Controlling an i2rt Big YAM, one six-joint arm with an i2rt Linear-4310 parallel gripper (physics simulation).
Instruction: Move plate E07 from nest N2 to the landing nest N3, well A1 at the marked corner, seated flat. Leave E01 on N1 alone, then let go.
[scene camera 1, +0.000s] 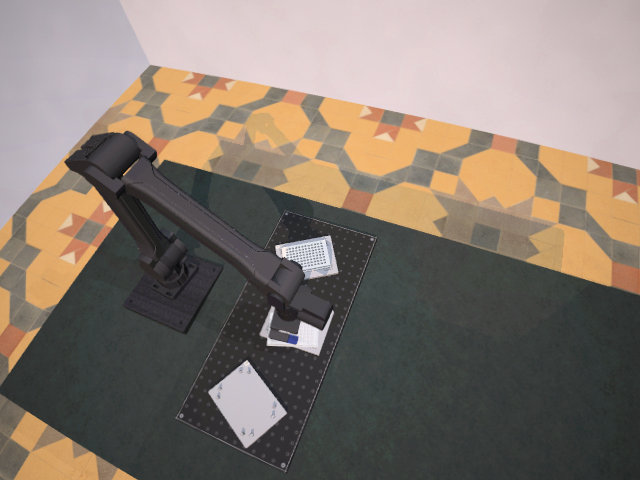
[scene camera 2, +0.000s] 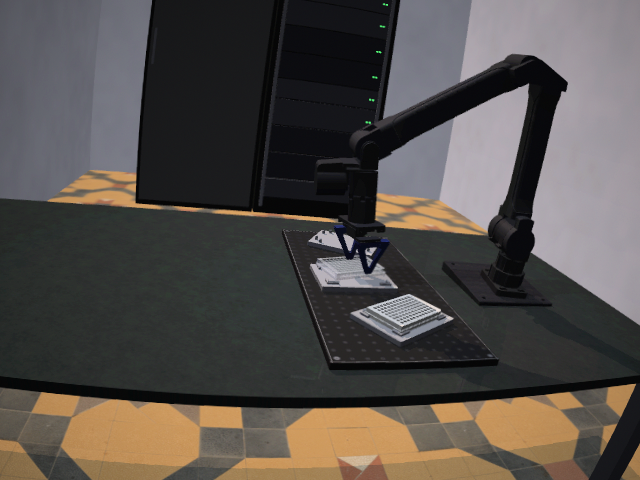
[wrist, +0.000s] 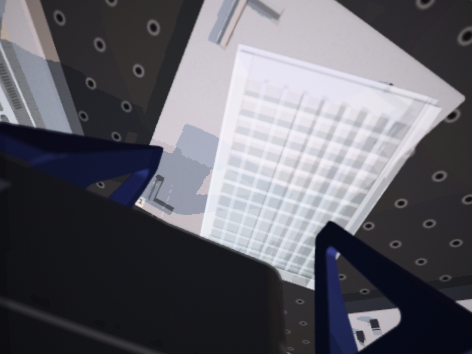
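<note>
The clear-white plate E07 (scene camera 1: 309, 336) (scene camera 2: 341, 266) (wrist: 300, 185) lies on nest N2 (scene camera 1: 316, 350) (scene camera 2: 356, 285) (wrist: 200, 90). It is turned askew to the nest's base and stands away from the corner bracket by the A1 label. My gripper (scene camera 1: 283, 336) (scene camera 2: 359, 264) (wrist: 244, 195) is open and empty, low over E07; in the wrist view one blue fingertip shows left of the plate, the other at its lower right edge. Exact fingertip height is unclear. Landing nest N3 (scene camera 1: 247, 403) (scene camera 2: 325, 241) (wrist: 387, 321) holds no plate. Its marked corner is not readable.
Plate E01 (scene camera 1: 308, 254) (scene camera 2: 405, 311) sits on nest N1 (scene camera 1: 333, 269) (scene camera 2: 374, 327), beside N2 on the side away from N3. All three nests stand on a black perforated board (scene camera 1: 235, 335) (scene camera 2: 356, 351). Short posts or brackets rise from the nests. The arm's base plate stands beside the board.
</note>
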